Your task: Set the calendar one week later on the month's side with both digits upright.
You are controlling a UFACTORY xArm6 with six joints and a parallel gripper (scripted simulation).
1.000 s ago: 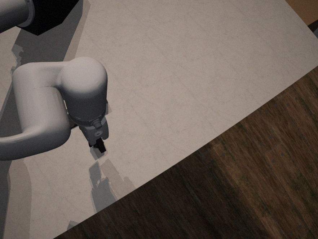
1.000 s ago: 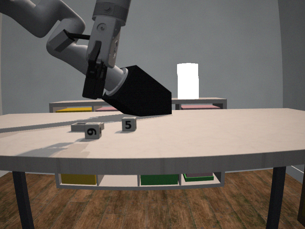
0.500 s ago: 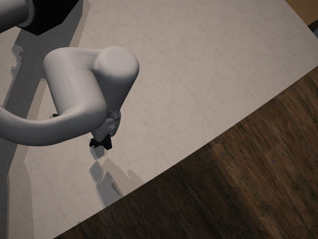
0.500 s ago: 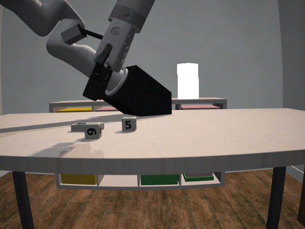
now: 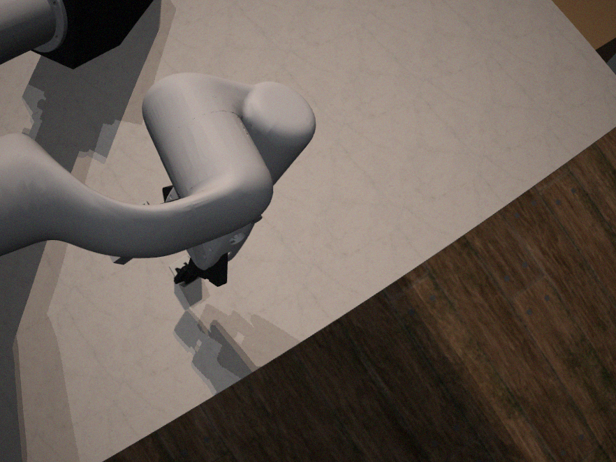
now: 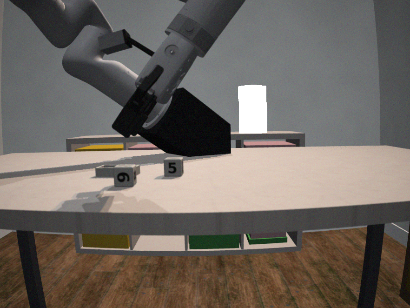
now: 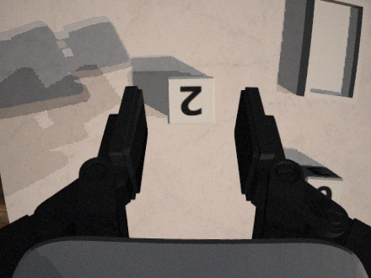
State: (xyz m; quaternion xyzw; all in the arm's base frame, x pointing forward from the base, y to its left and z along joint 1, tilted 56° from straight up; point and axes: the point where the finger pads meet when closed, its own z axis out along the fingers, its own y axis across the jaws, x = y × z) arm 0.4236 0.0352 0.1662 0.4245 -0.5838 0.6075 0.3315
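Now: hand 8 cm above the white cube and 1 cm to the left of it. Also, from my hand: grey tray: 12 cm behind, 9 cm below, 2 cm to the right.
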